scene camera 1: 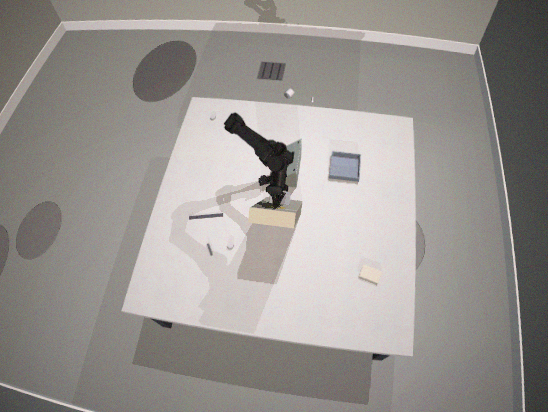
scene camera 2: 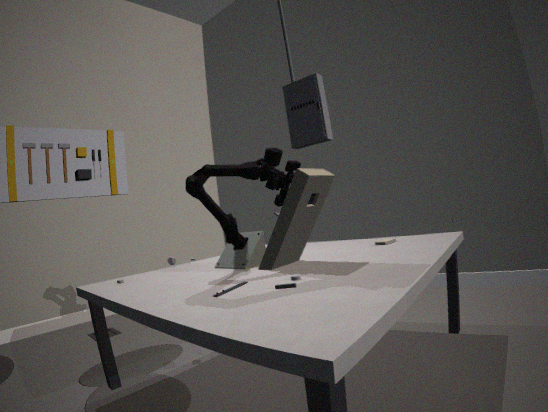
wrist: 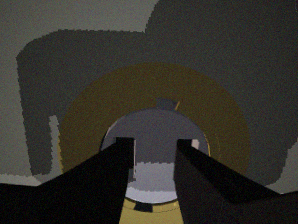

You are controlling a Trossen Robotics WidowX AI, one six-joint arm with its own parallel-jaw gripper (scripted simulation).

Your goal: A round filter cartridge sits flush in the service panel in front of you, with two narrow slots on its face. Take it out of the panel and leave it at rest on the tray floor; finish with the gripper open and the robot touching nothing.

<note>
I see my gripper (scene camera 2: 303, 193), a round filter cartridge (wrist: 153, 132), a service panel (scene camera 2: 305, 198) and a blue-grey tray (scene camera 1: 344, 166).
My gripper also shows in the wrist view (wrist: 151, 149). The service panel is seen too in scene camera 1 (scene camera 1: 287, 216) and in the wrist view (wrist: 75, 75). Scene camera 2 does not show the round filter cartridge, which is hidden by the service panel.
</note>
